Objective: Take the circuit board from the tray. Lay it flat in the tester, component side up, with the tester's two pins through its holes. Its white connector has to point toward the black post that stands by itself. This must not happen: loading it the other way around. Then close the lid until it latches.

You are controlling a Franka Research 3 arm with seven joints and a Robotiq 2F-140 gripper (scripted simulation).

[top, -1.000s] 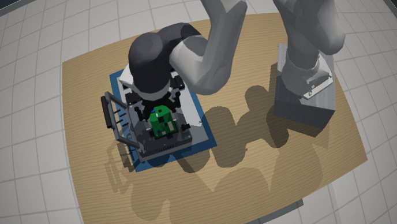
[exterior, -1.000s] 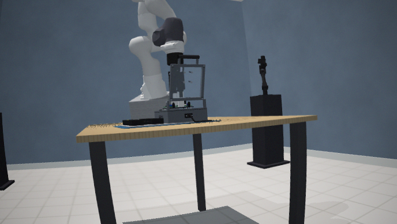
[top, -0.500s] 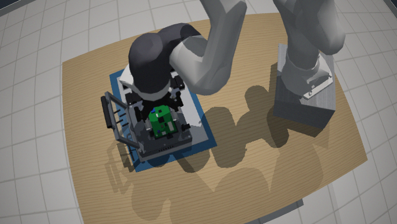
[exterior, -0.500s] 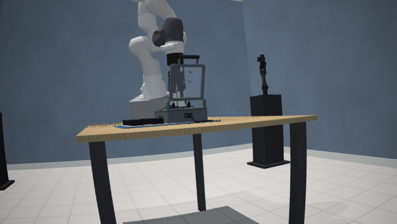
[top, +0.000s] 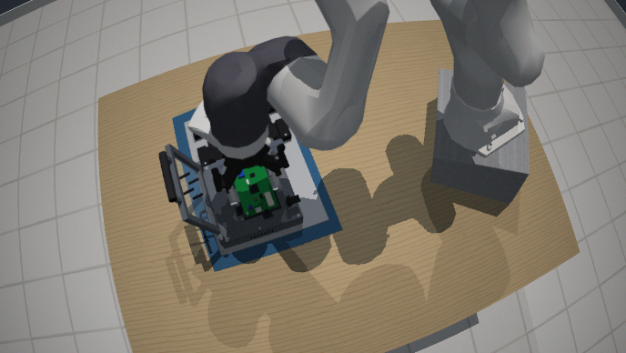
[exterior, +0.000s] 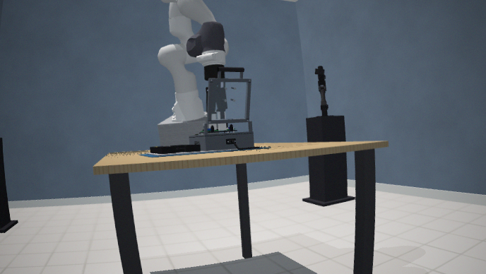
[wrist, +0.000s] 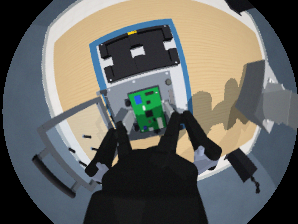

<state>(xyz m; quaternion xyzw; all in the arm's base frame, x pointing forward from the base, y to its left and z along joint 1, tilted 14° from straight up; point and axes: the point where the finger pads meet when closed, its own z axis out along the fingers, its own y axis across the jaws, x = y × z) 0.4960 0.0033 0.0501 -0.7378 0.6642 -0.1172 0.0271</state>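
My gripper is now 20 mm above the green circuit board. Also, from my hand: black post (70 mm behind, 50 mm to the left, 10 mm below); see-through lid (120 mm ahead, 10 mm to the left, 90 mm above).
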